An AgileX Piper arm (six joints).
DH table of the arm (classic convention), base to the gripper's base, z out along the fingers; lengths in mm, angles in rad. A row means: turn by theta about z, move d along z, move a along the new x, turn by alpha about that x. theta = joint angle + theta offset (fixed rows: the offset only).
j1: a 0  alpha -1.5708  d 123  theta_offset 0
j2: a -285.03  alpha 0  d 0  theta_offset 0.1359
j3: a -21.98  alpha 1.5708  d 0  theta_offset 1.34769
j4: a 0  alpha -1.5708  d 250.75  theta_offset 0
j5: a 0  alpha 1.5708  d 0  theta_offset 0
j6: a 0  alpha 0  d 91  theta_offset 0
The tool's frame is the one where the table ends.
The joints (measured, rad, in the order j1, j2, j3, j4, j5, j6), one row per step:
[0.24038 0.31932 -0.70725 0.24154 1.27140 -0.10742]
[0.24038 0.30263 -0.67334 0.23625 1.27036 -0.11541]
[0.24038 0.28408 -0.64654 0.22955 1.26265 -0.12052]
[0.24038 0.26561 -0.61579 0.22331 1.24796 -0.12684]
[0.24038 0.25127 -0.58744 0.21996 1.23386 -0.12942]
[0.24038 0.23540 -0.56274 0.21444 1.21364 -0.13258]
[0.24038 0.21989 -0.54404 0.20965 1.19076 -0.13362]
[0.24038 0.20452 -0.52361 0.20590 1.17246 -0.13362]
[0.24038 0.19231 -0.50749 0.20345 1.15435 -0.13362]
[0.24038 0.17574 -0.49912 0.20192 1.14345 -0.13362]
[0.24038 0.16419 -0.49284 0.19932 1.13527 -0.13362]
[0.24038 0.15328 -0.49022 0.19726 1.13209 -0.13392]
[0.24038 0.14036 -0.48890 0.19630 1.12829 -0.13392]
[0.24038 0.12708 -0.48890 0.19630 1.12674 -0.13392]
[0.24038 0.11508 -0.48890 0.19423 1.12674 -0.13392]
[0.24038 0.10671 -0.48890 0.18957 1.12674 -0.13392]
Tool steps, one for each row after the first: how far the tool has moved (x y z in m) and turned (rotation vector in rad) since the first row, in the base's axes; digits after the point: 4 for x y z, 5 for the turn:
[-0.0006 -0.0006 -0.0091 -0.01320 0.01159 0.00296]
[-0.0015 -0.0015 -0.0158 -0.02155 0.00918 0.00195]
[-0.0017 -0.0021 -0.0233 -0.02901 0.00389 0.00065]
[-0.0013 -0.0025 -0.0301 -0.03234 0.00281 -0.00177]
[-0.0010 -0.0030 -0.0357 -0.03485 -0.00964 -0.00599]
[-0.0007 -0.0035 -0.0393 -0.03329 -0.02912 -0.01195]
[-0.0006 -0.0039 -0.0438 -0.03211 -0.04196 -0.01713]
[-0.0003 -0.0042 -0.0471 -0.02958 -0.05549 -0.02175]
[-0.0015 -0.0047 -0.0485 -0.02548 -0.07386 -0.02476]
[-0.0022 -0.0051 -0.0496 -0.02392 -0.08713 -0.02752]
[-0.0034 -0.0056 -0.0500 -0.02289 -0.09867 -0.02892]
[-0.0049 -0.0061 -0.0499 -0.01963 -0.11363 -0.03032]
[-0.0067 -0.0066 -0.0497 -0.01578 -0.12792 -0.03095]
[-0.0084 -0.0071 -0.0496 -0.01461 -0.13999 -0.03202]
[-0.0094 -0.0078 -0.0496 -0.01666 -0.14913 -0.03403]

